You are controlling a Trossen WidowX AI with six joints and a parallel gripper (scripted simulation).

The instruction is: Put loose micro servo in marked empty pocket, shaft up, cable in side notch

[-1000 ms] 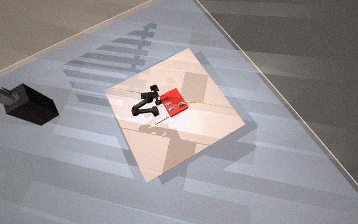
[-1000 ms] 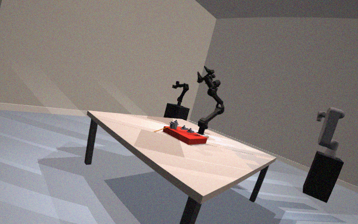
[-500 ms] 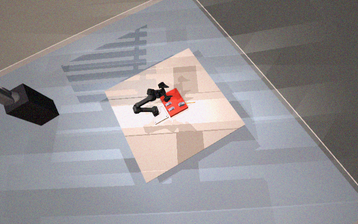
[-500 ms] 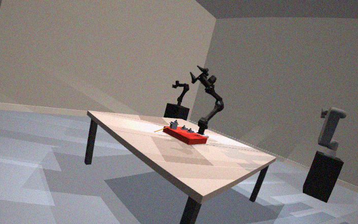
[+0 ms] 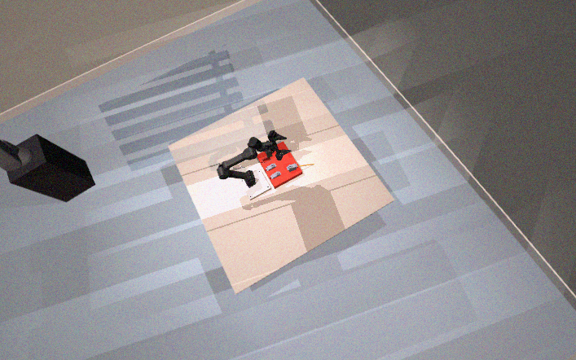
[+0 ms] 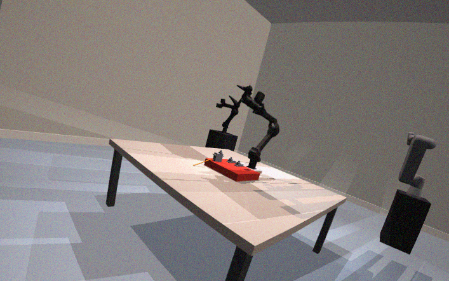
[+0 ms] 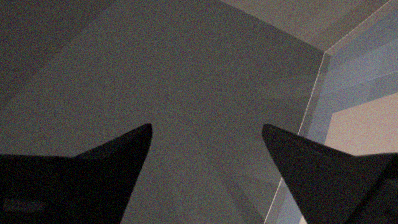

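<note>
Now: gripper tip 51 cm above the red deck, 14 cm to the right of it and 1 cm short of it.
</note>
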